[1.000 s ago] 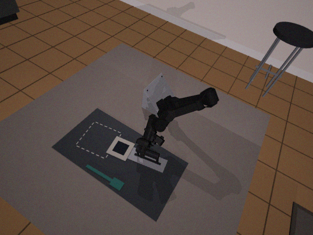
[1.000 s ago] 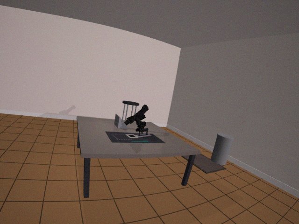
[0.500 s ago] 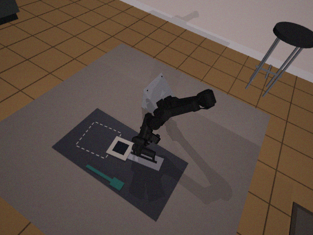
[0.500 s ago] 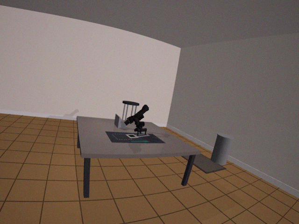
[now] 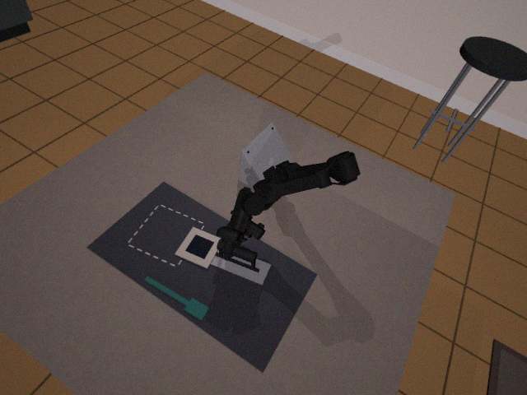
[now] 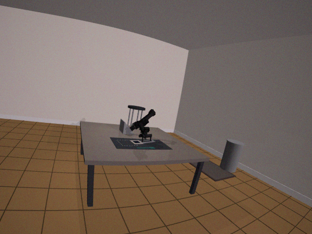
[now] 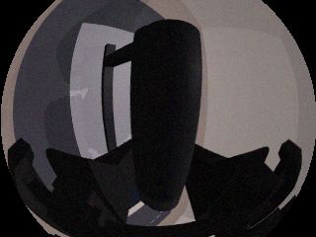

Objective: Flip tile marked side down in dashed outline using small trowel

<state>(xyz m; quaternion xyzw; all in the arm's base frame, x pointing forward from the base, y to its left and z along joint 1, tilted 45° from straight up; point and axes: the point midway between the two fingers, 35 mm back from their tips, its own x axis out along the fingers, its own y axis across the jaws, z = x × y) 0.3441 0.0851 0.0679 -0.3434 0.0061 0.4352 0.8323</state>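
Right now the dark mat is 8 cm below my gripper tip, 7 cm to the right of it and 3 cm ahead of it. Also, from my gripper tip: tile (11 cm to the right, 5 cm below, 1 cm ahead); teal trowel (16 cm ahead, 5 cm below, 3 cm to the right).
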